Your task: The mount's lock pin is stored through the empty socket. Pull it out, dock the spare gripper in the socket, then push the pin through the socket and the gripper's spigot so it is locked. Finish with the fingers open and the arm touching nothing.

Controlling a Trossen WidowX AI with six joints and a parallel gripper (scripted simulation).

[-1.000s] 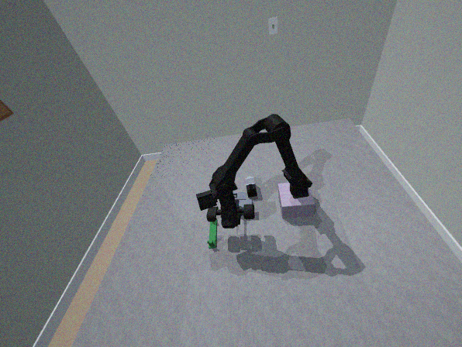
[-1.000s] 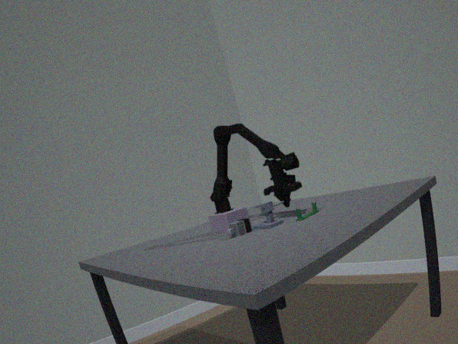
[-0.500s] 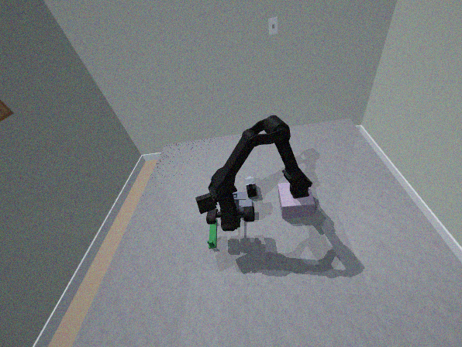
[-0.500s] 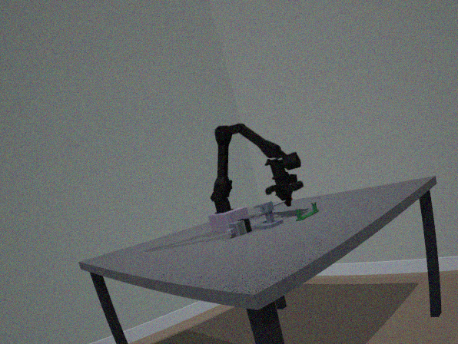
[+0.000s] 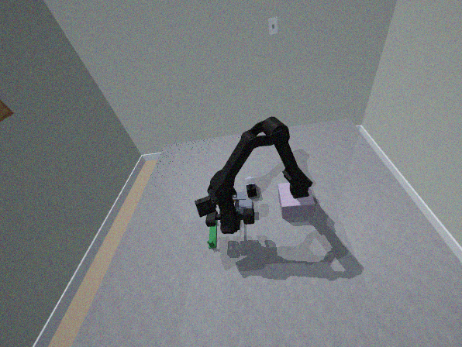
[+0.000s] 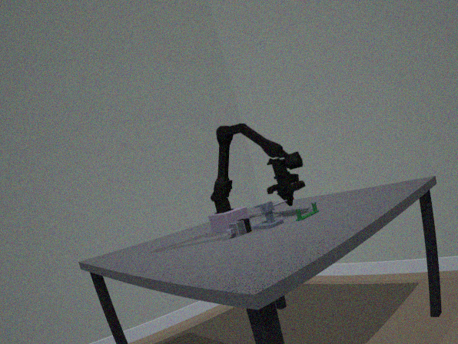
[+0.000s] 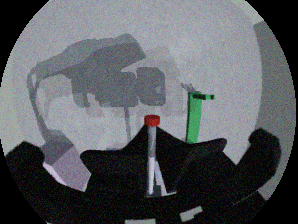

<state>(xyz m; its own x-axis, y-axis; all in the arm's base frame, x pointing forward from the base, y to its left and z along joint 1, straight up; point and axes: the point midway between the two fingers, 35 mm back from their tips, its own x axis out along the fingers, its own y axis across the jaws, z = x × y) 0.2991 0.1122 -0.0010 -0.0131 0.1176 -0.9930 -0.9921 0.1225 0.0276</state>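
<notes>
My gripper tip is 10 cm short of the green cradle, 3 cm to the left of it and 3 cm above it. The rest, counted from my gripper tip: socket: 3 cm behind, 14 cm to the right; spare gripper: 10 cm behind, 26 cm to the right, 2 cm below.
</notes>
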